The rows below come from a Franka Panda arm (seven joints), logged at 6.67 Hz.
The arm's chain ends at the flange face. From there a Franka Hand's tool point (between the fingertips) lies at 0.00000 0.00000 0.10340 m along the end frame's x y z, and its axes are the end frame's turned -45 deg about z.
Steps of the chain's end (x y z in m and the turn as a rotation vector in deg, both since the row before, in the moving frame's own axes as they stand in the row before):
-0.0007 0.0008 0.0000 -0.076 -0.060 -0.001
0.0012 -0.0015 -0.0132 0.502 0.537 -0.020
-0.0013 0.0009 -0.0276 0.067 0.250 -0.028
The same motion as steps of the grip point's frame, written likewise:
-0.0012 0.0001 0.0000 -0.011 -0.096 -0.001
0.0032 -0.0002 -0.0132 -0.025 0.735 -0.020
-0.0012 0.0000 -0.0276 -0.129 0.224 -0.028

